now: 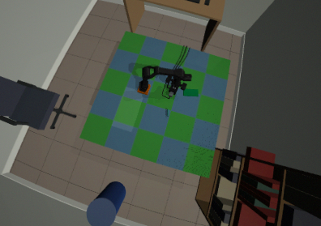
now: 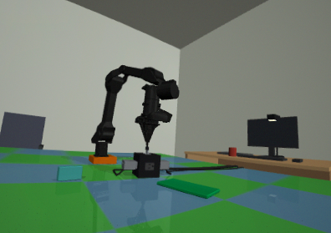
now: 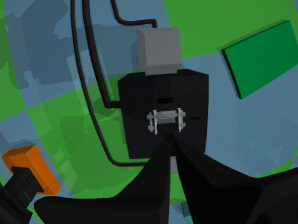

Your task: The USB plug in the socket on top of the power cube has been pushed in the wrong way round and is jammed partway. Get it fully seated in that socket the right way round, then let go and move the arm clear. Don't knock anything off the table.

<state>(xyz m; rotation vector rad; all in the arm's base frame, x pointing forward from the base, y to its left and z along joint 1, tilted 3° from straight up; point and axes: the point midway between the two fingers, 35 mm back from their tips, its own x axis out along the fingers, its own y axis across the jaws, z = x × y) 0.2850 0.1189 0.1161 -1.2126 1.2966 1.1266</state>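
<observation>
The usb plug lies 20 mm below my gripper tip. The rest, counted from my gripper tip: flat green block 180 mm ahead, 50 mm to the left, 110 mm below; then teal block 40 mm ahead, 240 mm to the right, 100 mm below.
</observation>
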